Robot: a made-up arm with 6 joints. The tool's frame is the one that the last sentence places.
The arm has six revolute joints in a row. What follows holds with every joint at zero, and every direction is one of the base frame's. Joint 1 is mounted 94 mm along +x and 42 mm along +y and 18 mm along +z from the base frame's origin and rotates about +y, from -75.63 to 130.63 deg. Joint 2 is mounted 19 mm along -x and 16 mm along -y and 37 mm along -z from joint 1 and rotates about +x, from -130.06 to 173.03 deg. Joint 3 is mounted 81 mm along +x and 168 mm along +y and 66 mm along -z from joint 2 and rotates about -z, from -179.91 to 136.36 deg. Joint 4 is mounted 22 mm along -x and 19 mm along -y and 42 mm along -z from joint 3 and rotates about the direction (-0.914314, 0.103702, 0.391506), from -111.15 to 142.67 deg. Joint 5 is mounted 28 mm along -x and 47 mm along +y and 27 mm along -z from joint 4 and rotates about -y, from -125.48 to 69.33 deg. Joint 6 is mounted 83 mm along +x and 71 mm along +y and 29 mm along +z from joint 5 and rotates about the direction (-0.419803, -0.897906, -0.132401), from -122.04 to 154.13 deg. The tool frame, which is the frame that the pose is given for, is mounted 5 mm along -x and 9 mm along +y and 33 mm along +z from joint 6; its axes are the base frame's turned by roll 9.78, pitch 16.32 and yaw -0.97 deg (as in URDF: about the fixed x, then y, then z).
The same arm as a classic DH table. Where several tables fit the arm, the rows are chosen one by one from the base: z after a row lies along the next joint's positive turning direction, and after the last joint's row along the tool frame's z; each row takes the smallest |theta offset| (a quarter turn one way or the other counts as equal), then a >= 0, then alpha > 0; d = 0 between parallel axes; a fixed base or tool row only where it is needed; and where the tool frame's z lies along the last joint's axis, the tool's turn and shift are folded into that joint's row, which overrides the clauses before.
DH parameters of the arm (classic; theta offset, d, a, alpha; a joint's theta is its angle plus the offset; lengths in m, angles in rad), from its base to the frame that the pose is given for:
base (fixed): 0 0.018 0.094 -1.5708
joint 1: 1.5708 0.026 0.037 1.5708
joint 2: 1.5708 0.062 0.168 1.5708
joint 3: 0.1129 0.1164 -0.0214 1.9731
joint 4: -1.5264 0.0366 -0.0358 1.6747
joint 5: 0.7101 0.0628 0.0027 -0.4558
joint 6: 0.9657 -0.2077 0.0182 1.6544
tool (fixed): -2.7816 0.0276 0 0
Joint limits (rad, base to tool): -1.32..2.2799 -2.27..3.0199 -3.14..2.3799 -1.9399..2.4901 -2.19..1.21 -2.13..2.6901

